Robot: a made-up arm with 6 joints. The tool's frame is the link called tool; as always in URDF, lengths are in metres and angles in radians.
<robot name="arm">
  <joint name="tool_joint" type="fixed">
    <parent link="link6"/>
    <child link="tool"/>
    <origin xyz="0 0 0" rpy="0 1.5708 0"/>
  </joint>
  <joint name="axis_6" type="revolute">
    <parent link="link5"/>
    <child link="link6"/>
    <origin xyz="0 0 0.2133" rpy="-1.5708 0 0"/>
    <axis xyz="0 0 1"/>
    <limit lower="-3.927" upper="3.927" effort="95" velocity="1.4"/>
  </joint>
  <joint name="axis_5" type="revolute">
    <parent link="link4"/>
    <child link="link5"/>
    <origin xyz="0 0 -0.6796" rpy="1.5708 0 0"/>
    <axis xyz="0 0 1"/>
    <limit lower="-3.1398" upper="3.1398" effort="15" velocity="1.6"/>
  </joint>
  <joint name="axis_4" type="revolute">
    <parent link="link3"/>
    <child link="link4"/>
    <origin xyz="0 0 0" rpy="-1.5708 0 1.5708"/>
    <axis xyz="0 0 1"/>
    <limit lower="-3.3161" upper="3.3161" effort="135" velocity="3.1"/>
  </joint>
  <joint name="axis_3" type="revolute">
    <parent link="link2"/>
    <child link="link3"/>
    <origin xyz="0 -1.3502 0" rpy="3.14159 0 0"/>
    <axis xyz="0 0 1"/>
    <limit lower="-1.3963" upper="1.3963" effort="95" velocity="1.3"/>
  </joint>
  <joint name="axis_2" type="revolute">
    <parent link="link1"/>
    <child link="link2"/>
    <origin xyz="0 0 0" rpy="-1.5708 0 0"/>
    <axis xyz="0 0 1"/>
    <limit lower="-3.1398" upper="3.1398" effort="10" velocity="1.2"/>
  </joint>
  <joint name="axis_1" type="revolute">
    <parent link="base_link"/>
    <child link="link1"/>
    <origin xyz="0 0 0.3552" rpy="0 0 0"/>
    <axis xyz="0 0 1"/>
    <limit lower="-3.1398" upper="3.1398" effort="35" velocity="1.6"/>
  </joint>
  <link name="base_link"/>
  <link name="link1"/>
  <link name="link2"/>
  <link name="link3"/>
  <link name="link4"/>
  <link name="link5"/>
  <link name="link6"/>
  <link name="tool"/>
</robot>
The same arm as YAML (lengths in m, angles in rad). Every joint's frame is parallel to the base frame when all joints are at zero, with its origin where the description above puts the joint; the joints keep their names.
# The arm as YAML. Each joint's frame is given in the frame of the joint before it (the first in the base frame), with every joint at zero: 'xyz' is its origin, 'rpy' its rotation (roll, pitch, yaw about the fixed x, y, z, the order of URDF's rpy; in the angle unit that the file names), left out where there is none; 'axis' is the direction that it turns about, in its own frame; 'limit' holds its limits. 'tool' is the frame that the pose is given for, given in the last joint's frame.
units:
  length: m
  angle: rad
joints:
  - name: axis_1
    type: revolute
    origin:
      xyz: [0.0, 0.0, 0.3552]
    axis: [0.0, 0.0, 1.0]
    limit:
      lower: -3.1398
      upper: 3.1398
  - name: axis_2
    type: revolute
    origin:
      xyz: [0.0, 0.0, 0.0]
    axis: [0.0, 1.0, 0.0]
    limit:
      lower: -3.1398
      upper: 3.1398
  - name: axis_3
    type: revolute
    origin:
      xyz: [0.0, 0.0, 1.3502]
    axis: [0.0, -1.0, 0.0]
    limit:
      lower: -1.3963
      upper: 1.3963
  - name: axis_4
    type: revolute
    origin:
      xyz: [0.0, 0.0, 0.0]
    axis: [-1.0, 0.0, 0.0]
    limit:
      lower: -3.3161
      upper: 3.3161
  - name: axis_5
    type: revolute
    origin:
      xyz: [0.6796, 0.0, 0.0]
    axis: [0.0, -1.0, 0.0]
    limit:
      lower: -3.1398
      upper: 3.1398
  - name: axis_6
    type: revolute
    origin:
      xyz: [0.0, -0.2133, 0.0]
    axis: [-1.0, 0.0, 0.0]
    limit:
      lower: -3.927
      upper: 3.927
tool:
  origin:
    xyz: [0.0, 0.0, 0.0]
    rpy: [0.0, 0.0, 0.0]

